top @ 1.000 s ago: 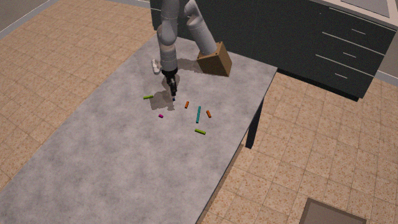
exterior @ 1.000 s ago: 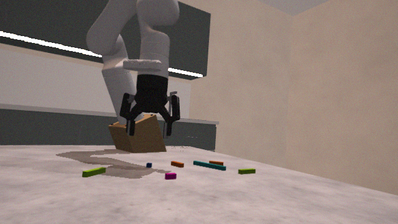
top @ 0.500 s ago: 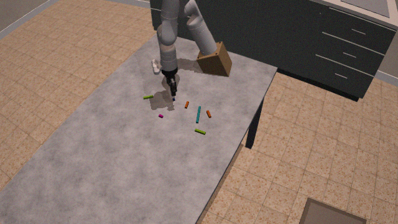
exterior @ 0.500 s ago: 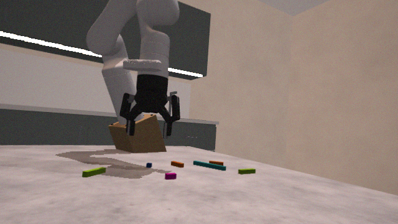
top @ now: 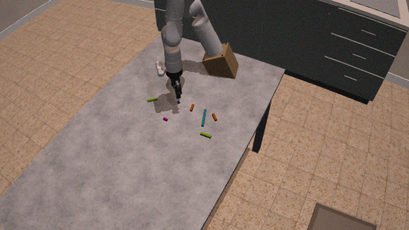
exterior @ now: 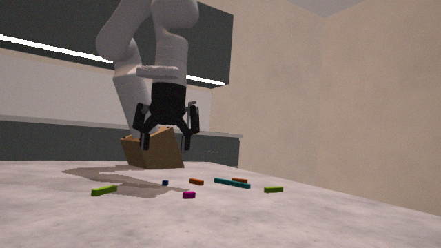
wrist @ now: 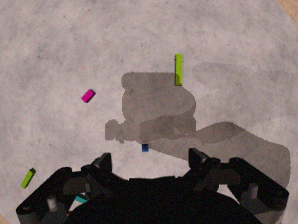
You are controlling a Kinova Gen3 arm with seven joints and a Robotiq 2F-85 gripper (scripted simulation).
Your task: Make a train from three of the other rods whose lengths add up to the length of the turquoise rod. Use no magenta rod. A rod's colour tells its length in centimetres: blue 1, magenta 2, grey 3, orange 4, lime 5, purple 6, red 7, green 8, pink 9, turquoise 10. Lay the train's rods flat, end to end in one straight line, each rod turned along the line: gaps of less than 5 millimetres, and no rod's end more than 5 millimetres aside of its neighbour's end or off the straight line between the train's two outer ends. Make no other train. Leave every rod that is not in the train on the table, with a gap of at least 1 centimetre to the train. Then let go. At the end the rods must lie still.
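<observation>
The blue rod is 1 cm to the left of my hand and 7 cm below it. Round my hand: turquoise rod: 6 cm ahead, 16 cm to the left, 7 cm below; magenta rod: 12 cm ahead, 1 cm to the right, 7 cm below.
</observation>
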